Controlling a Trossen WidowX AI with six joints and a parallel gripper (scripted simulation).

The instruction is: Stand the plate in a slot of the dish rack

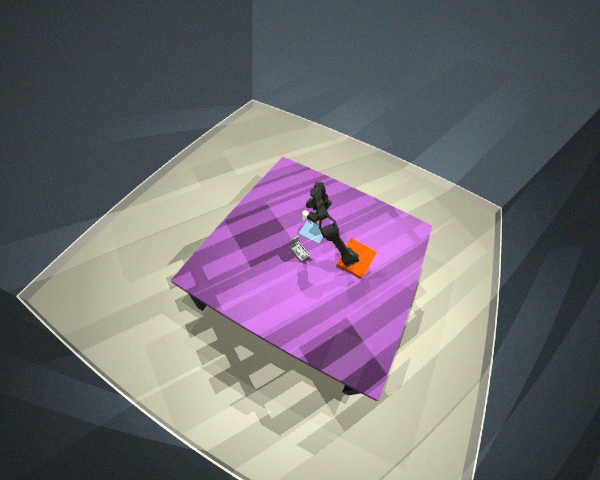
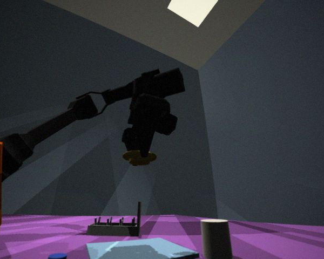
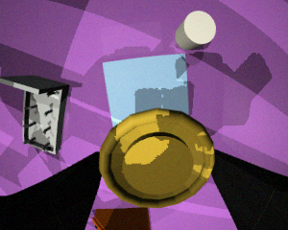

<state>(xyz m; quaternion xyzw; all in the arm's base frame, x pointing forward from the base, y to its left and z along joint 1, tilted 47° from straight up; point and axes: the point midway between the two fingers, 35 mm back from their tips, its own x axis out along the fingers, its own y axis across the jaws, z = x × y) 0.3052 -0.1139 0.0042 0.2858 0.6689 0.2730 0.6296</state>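
Now: gripper tip 18 cm to the right of the grey dish rack and 13 cm above it. The rest, counted from my gripper tip: light blue mat (15 cm below, 1 cm ahead); yellow plate (1 cm above); cream cup (13 cm below, 11 cm ahead, 7 cm to the right).
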